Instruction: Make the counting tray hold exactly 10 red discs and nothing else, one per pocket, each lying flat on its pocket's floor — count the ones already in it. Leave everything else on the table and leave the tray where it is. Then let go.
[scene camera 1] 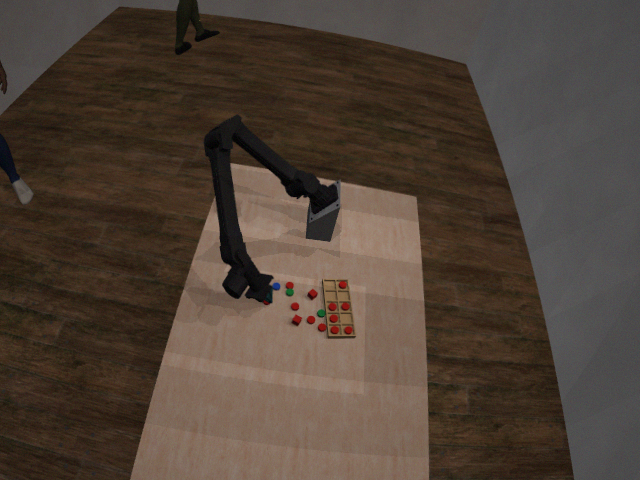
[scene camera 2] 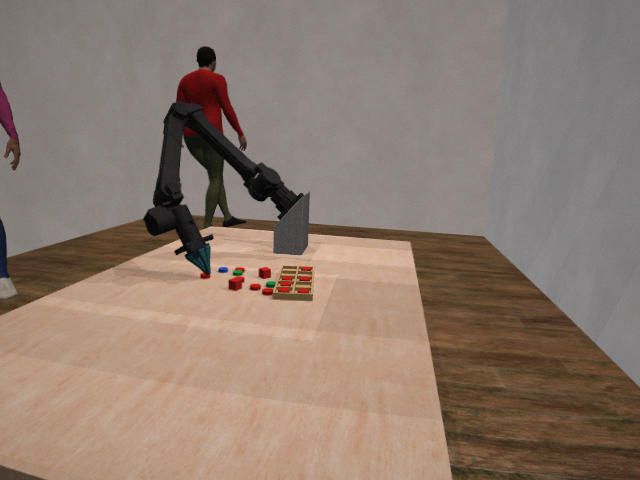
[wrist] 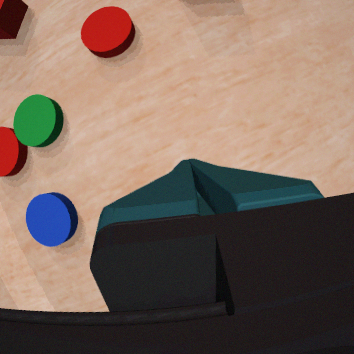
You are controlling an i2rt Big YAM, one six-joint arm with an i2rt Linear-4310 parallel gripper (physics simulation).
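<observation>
The counting tray (scene camera 1: 341, 337) (scene camera 2: 293, 297) has two columns of pockets. Red discs lie in the top-right pocket, both third-row pockets, the fourth-row left pocket and both bottom pockets, as scene camera 1 shows it. The top-left, both second-row and fourth-row right pockets are empty. My gripper (scene camera 1: 270, 300) (scene camera 2: 208, 274) (wrist: 188, 172) is shut with nothing between its fingers, low at the table's left part. A red disc (scene camera 1: 266, 302) (scene camera 2: 205, 275) lies right at the fingertips, partly hidden; it does not show in the wrist view. Other loose red discs (scene camera 1: 295, 306) (wrist: 107, 31) lie between gripper and tray.
A blue disc (scene camera 1: 276, 286) (scene camera 2: 223, 269) (wrist: 51, 219) lies beside the gripper. A green disc (scene camera 1: 290, 292) (wrist: 36, 120) touches a red disc (scene camera 1: 289, 285) (wrist: 7, 151). Another green disc (scene camera 1: 321, 313) (scene camera 2: 270, 284) lies by the tray's left wall. Two red cubes (scene camera 1: 312, 293) (scene camera 1: 296, 320) stand left of the tray.
</observation>
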